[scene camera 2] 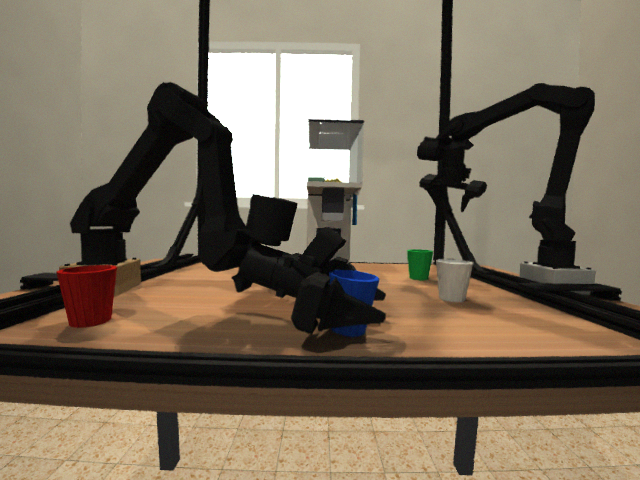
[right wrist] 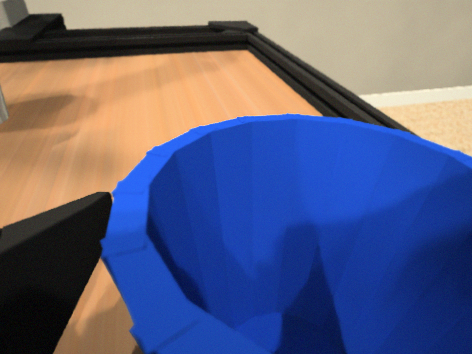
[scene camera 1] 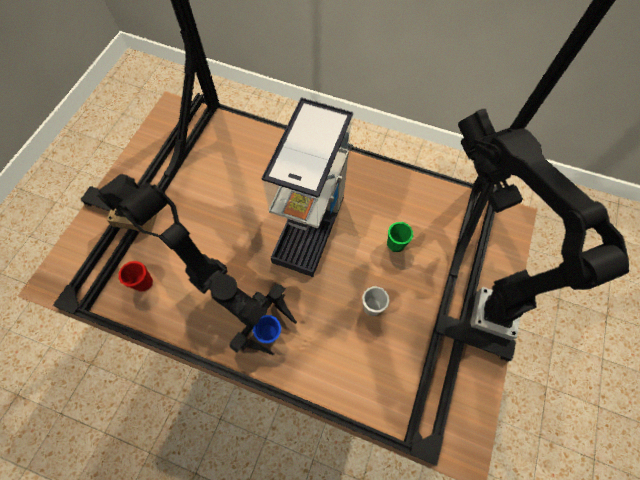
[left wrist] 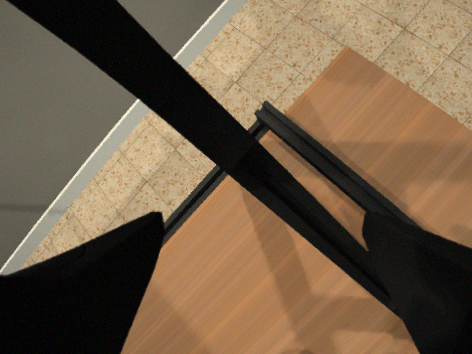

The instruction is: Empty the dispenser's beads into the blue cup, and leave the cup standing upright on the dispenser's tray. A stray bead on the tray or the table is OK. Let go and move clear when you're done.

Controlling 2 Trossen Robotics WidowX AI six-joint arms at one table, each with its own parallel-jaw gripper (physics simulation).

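Places are measured from the left arm's base along level axes (x back, y right, z up), in millimetres.
Pixels of known places: left gripper, fingertip midpoint: [scene camera 2: 449, 208] [left wrist: 263, 222]; right gripper, fingertip midpoint: [scene camera 2: 385, 306] [right wrist: 239, 204] [scene camera 1: 285, 338]; left arm's base at its link origin: [scene camera 2: 555, 265] [scene camera 1: 499, 311]; right arm's base at its link origin: [scene camera 2: 103, 262].
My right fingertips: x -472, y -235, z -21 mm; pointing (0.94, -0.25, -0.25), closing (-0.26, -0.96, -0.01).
For each thing: its top centre in the pictures, then the offset to it from my right fingertips.
- blue cup at its top centre: [right wrist: 342, 186] [scene camera 2: 351, 272] [scene camera 1: 265, 327] dx -47, dy +1, dz +45 mm
- dispenser at its top centre: [scene camera 1: 307, 152] [scene camera 2: 334, 133] dx -50, dy +313, dz +328 mm
- red cup at its top centre: [scene camera 2: 88, 268] [scene camera 1: 132, 273] dx -412, dy +17, dz +41 mm
- white cup at its top centre: [scene camera 2: 453, 261] [scene camera 1: 375, 299] dx +179, dy +157, dz +41 mm
- green cup at its top centre: [scene camera 1: 400, 232] [scene camera 2: 419, 250] dx +190, dy +351, dz +41 mm
- blue lever at its top centre: [scene camera 1: 335, 189] [scene camera 2: 355, 192] dx +7, dy +333, dz +188 mm
The blue cup [scene camera 1: 266, 329] [scene camera 2: 361, 284] [right wrist: 350, 175] stands on the table near the front edge; its visible inside shows no beads. My right gripper [scene camera 1: 283, 337] [scene camera 2: 383, 305] is open, low over the table, with one finger on each side of the cup; in the right wrist view the cup hides one finger. The dispenser [scene camera 1: 316, 139] [scene camera 2: 314, 217] stands at the back middle. Yellow beads [scene camera 1: 298, 203] [scene camera 2: 332, 180] lie in its upper compartment. Its black slatted tray [scene camera 1: 293, 266] holds no cup. My left gripper [scene camera 1: 493, 191] [scene camera 2: 452, 204] [left wrist: 263, 222] is open and empty, high at the right.
A red cup [scene camera 1: 134, 275] [scene camera 2: 87, 297] stands at the left. A white cup [scene camera 1: 375, 300] [scene camera 2: 453, 281] and a green cup [scene camera 1: 399, 236] [scene camera 2: 419, 264] stand right of the tray. A blue lever [scene camera 1: 334, 198] [scene camera 2: 354, 209] is on the dispenser's right side. Black rails [scene camera 1: 248, 385] border the table.
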